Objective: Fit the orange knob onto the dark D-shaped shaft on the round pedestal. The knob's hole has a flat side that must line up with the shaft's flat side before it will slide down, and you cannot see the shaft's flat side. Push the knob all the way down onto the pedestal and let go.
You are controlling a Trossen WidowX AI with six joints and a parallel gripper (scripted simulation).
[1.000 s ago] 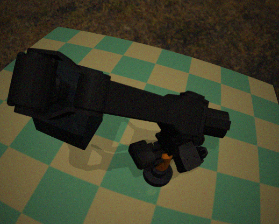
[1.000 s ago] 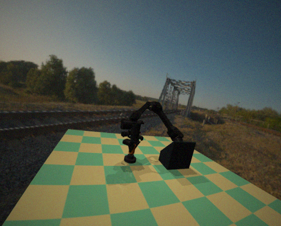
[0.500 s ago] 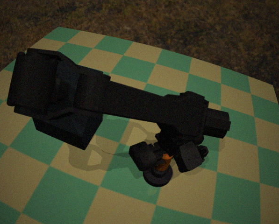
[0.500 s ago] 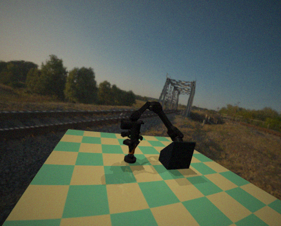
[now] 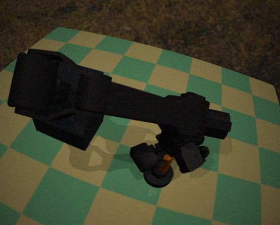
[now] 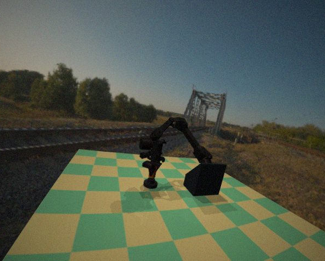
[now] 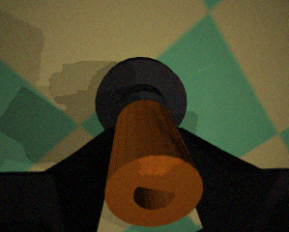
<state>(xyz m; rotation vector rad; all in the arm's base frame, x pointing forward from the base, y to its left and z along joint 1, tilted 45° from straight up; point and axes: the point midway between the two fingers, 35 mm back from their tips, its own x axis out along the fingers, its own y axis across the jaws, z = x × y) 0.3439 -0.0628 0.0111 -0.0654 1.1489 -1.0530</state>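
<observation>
The dark round pedestal lies 40 mm below my gripper tip. From my gripper tip the other things lie so: orange knob 20 mm above.
</observation>
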